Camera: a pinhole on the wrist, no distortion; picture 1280 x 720 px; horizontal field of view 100.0 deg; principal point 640.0 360.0 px. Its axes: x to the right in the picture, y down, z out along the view. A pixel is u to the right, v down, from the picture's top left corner.
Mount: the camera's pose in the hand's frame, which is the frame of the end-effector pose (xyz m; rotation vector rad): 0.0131 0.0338 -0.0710 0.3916 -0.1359 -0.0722
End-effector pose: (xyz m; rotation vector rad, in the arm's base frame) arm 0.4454 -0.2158 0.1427 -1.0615 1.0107 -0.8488
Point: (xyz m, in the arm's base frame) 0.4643 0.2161 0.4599
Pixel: 62.0 196.5
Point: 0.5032 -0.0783 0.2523
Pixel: 366.0 300.5
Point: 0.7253 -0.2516 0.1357
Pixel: 919.4 576.6
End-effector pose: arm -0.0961 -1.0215 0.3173 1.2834 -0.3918 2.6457
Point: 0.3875 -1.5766 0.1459
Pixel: outside the picture
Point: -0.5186 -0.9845 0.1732
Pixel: behind the camera
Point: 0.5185 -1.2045 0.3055
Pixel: 341.1 524.7
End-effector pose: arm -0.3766 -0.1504 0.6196 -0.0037 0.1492 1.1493
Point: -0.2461 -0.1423 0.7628
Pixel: 784.9 279.6
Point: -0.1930 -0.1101 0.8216
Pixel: 844.4 295.1
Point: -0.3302 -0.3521 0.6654
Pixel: 186.0 33.4
